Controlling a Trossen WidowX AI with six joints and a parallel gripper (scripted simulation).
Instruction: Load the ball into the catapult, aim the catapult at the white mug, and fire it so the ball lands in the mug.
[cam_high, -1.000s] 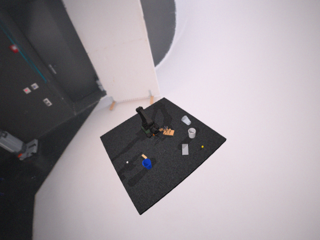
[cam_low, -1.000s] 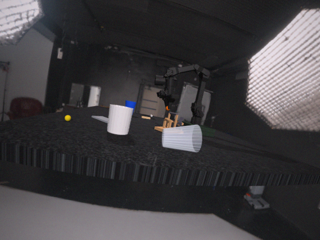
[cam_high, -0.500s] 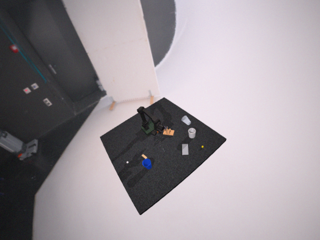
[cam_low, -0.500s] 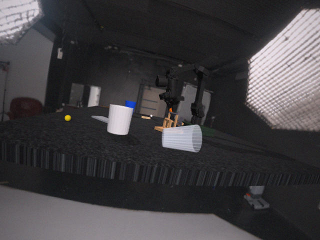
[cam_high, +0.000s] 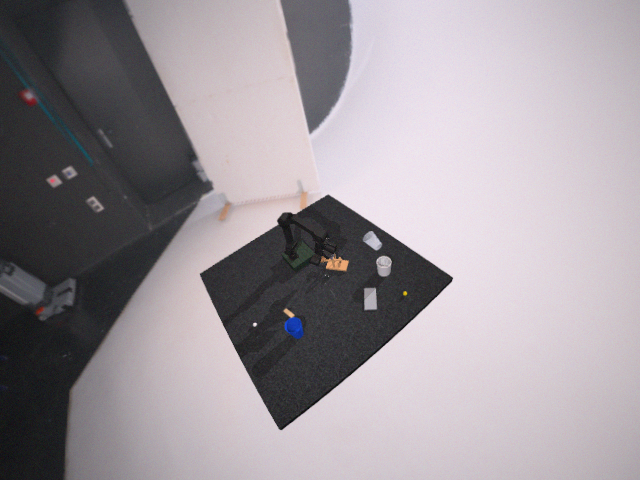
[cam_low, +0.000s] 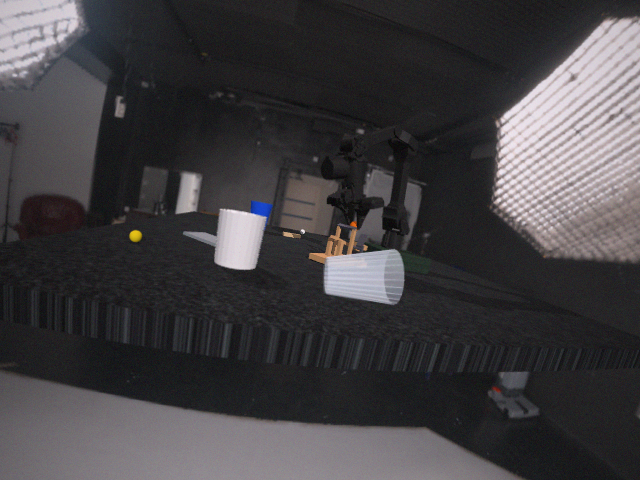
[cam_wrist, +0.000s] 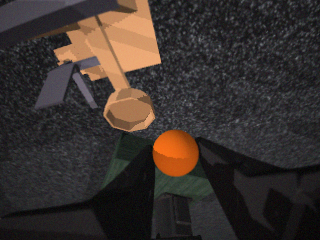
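Now: the wooden catapult 8 cm to the left of my gripper tip, 5 cm below it and 2 cm ahead of it. Round my gripper tip: small wooden block 34 cm to the right, 18 cm ahead, 9 cm below; then grey flat plate 40 cm ahead, 11 cm to the left, 10 cm below; then orange ball 1 cm above.
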